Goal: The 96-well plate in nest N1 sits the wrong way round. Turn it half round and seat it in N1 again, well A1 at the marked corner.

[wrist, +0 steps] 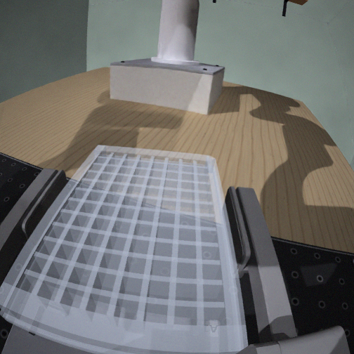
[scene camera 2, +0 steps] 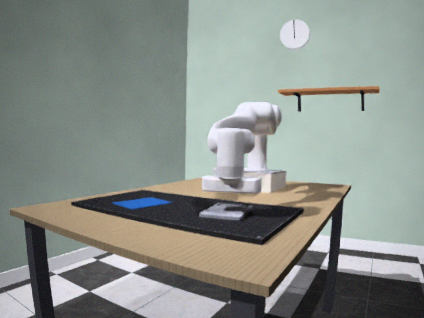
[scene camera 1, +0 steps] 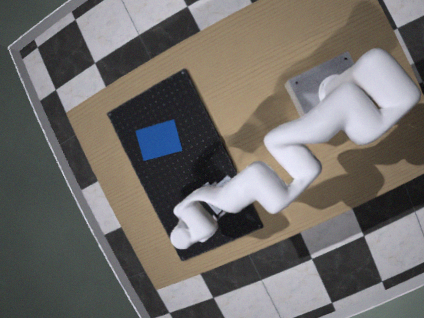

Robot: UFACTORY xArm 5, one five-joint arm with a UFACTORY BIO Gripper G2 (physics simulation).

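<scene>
The clear 96-well plate (wrist: 145, 215) is gripped by its two long sides in the wrist view, its far edge toward the arm's base. A small pale mark near its near right corner is too faint to read. My gripper (wrist: 142, 225) (scene camera 2: 231, 185) is shut on the plate. In scene camera 2 it hangs low behind the grey nest N1 (scene camera 2: 225, 212), with a shadow on the nest. The fingers and plate are hard to make out there. In scene camera 1 the arm hides the gripper and most of the nest area. The nest's marked corner cannot be told.
A black perforated board (scene camera 1: 165, 100) (scene camera 2: 175, 212) (wrist: 330, 300) lies on the wooden table (scene camera 1: 235, 65) (scene camera 2: 170, 257) (wrist: 240, 140). A flat blue rectangle (scene camera 1: 159, 140) (scene camera 2: 142, 202) lies on the board. The arm's base block (scene camera 1: 320, 75) (scene camera 2: 274, 181) (wrist: 157, 87) stands behind the board.
</scene>
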